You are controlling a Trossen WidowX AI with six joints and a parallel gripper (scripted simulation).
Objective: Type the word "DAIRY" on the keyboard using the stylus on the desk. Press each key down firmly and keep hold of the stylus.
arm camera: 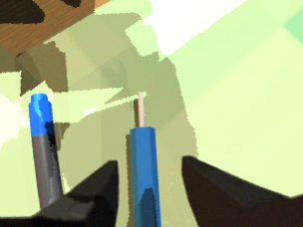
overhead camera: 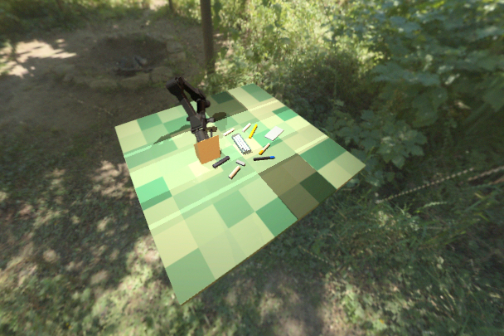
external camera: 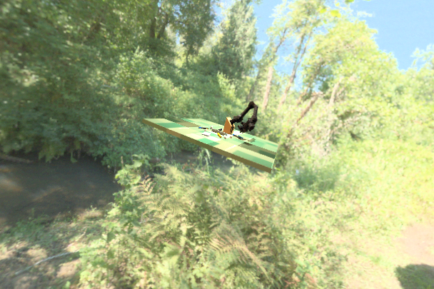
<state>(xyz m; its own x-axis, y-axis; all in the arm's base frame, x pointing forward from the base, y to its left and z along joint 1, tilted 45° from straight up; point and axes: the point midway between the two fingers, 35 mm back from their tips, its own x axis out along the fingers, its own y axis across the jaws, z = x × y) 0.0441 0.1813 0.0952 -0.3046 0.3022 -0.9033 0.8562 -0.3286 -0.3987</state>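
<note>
Now: the blue stylus 5 cm below my gripper tip, 1 cm to the right of it and 1 cm behind it. Also, from my gripper tip: grey pad: 49 cm ahead, 19 cm to the right, 5 cm below; then yellow pen: 35 cm ahead, 11 cm to the right, 5 cm below; then dark cylinder: 28 cm to the right, 4 cm below, 3 cm ahead.
</note>
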